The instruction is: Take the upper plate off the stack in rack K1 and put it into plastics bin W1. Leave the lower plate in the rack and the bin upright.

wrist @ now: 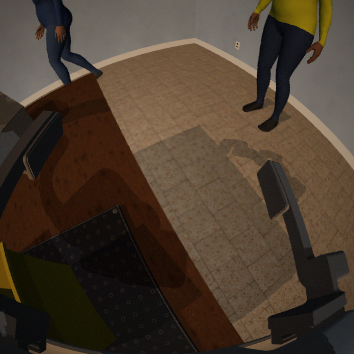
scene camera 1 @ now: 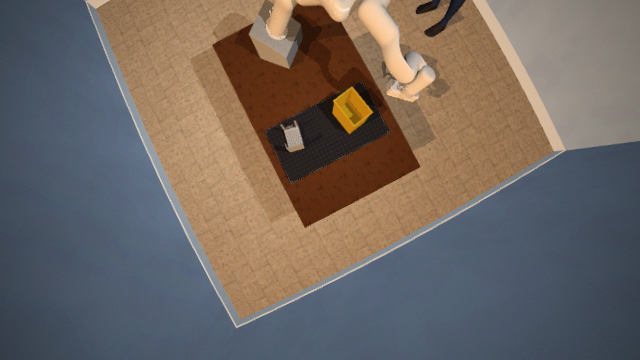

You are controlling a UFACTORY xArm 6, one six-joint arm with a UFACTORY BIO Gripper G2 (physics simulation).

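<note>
A pale plate with a dotted top [scene camera 1: 293, 135] sits in rack K1 [scene camera 1: 296, 124] at the left end of the dark mat; the lower plate cannot be told apart. The yellow bin W1 [scene camera 1: 360, 122] [wrist: 55, 300] stands upright at the mat's right end, and part of its shaded side shows at the lower left of the wrist view. My gripper [wrist: 159, 167] is open, with its two fingers wide apart and nothing between them. In the scene view it hangs to the right of the bin, beyond the table's edge, and its fingertips are too small to tell.
The dark perforated mat [scene camera 1: 320, 150] [wrist: 135, 300] lies on the brown table [scene camera 1: 350, 185] [wrist: 115, 185]. The arm's grey base block [scene camera 1: 275, 50] stands at the table's back left. Two people [wrist: 282, 60] [wrist: 57, 45] stand beyond the table, one in a yellow top.
</note>
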